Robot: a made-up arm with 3 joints.
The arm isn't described. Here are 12 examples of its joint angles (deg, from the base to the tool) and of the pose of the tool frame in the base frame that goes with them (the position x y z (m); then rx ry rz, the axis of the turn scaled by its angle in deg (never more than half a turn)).
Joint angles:
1: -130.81 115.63 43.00
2: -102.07 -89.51 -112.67
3: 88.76 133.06 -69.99
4: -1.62 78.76 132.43
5: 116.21 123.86 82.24
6: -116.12 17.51 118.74
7: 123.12 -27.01 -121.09
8: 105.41 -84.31 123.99
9: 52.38 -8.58 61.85
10: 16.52 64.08 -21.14
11: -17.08 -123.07 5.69
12: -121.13 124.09 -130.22
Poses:
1: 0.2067 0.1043 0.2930 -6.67 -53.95 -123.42
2: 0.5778 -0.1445 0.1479 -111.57 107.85 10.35
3: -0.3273 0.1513 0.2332 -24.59 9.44 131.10
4: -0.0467 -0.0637 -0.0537 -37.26 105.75 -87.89
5: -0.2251 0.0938 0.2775 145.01 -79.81 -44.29
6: 0.2799 -0.2244 0.2328 8.07 2.60 -15.54
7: -0.2699 -0.2587 0.4558 -14.36 1.99 -22.88
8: -0.5303 -0.1118 0.3355 -100.25 -101.94 -16.40
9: -0.2758 -0.2534 -0.0470 10.15 113.98 0.84
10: -0.1030 -0.0267 0.0050 -60.67 -4.13 20.69
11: 0.1393 -0.0564 -0.4440 120.77 -6.63 24.32
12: 0.2883 0.1020 0.1823 135.73 58.70 -10.79
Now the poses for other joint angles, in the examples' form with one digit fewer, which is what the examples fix.
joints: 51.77 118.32 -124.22
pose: -0.271 0.094 0.075 -4.3 -43.6 123.6
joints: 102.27 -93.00 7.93
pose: -0.552 -0.165 0.300 71.7 82.1 -77.3
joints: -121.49 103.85 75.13
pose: 0.197 0.049 0.239 15.3 -32.7 -104.9
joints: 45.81 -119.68 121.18
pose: -0.432 0.002 -0.217 118.9 86.7 91.8
